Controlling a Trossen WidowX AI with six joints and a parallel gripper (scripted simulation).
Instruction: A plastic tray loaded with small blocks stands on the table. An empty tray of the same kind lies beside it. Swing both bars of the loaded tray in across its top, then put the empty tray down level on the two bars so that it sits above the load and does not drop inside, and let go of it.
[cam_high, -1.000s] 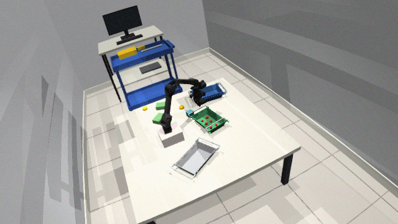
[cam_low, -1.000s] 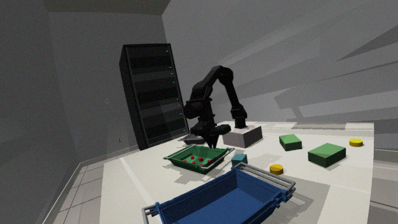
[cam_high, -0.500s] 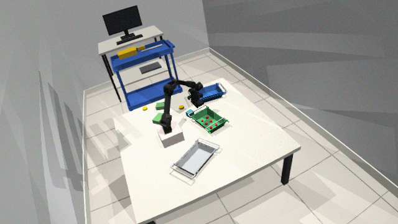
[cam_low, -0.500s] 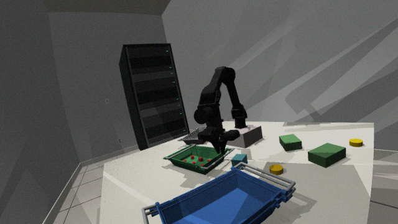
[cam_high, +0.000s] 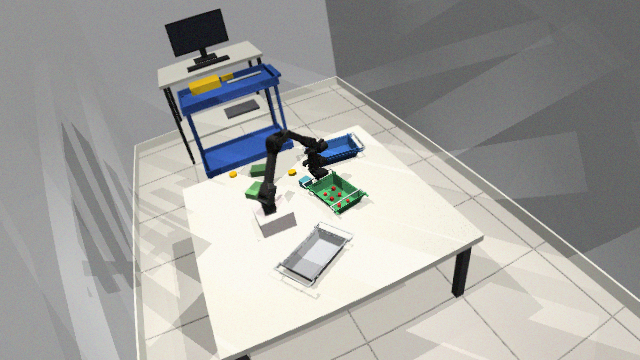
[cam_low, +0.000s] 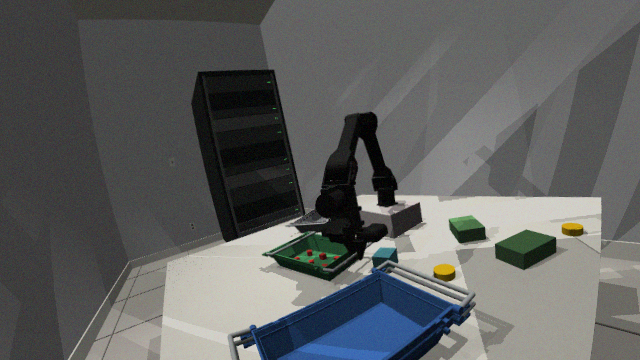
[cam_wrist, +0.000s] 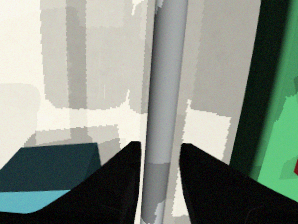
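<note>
The teal cube is 70 mm behind my gripper tip, 30 mm to the left of it and 20 mm below it. Round my gripper tip: grey tray: 550 mm to the right, 160 mm behind.
</note>
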